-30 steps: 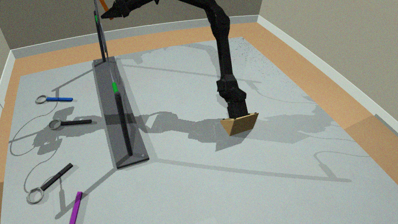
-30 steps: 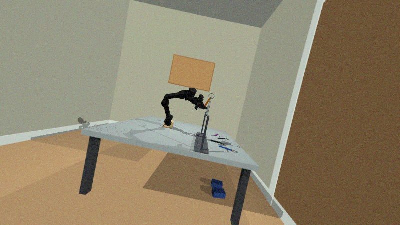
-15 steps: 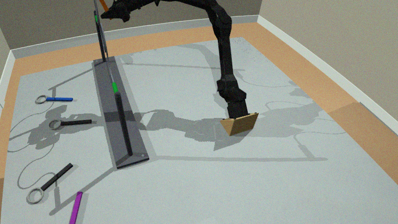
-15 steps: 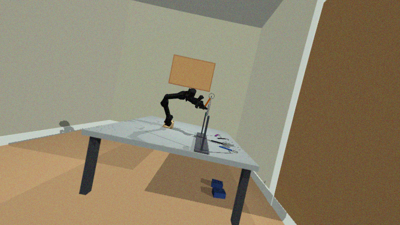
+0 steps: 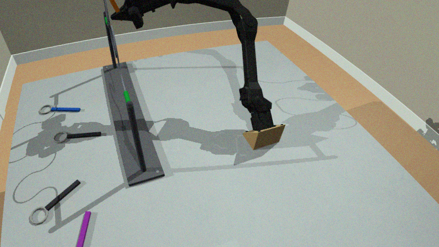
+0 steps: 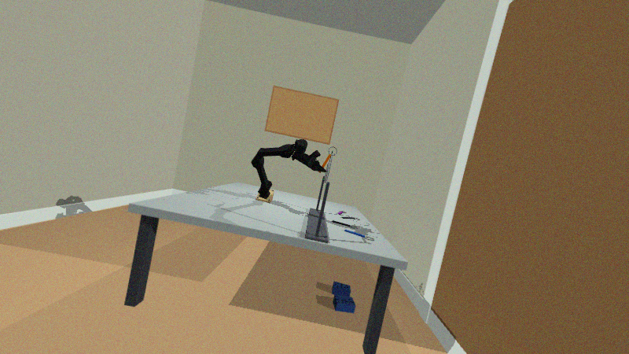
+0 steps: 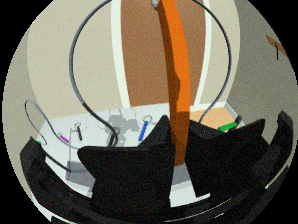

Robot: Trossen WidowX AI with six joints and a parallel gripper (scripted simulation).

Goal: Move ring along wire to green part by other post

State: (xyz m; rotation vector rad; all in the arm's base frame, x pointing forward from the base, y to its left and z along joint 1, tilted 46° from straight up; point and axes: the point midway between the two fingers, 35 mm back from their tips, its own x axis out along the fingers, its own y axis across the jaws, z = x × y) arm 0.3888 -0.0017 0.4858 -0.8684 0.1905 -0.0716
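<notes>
Now: the ring with orange handle 80 mm above my gripper tip and 10 mm to the left of it. The rest, counted from my gripper tip: blue-handled ring (320 mm below, 280 mm ahead, 50 mm to the left).
</notes>
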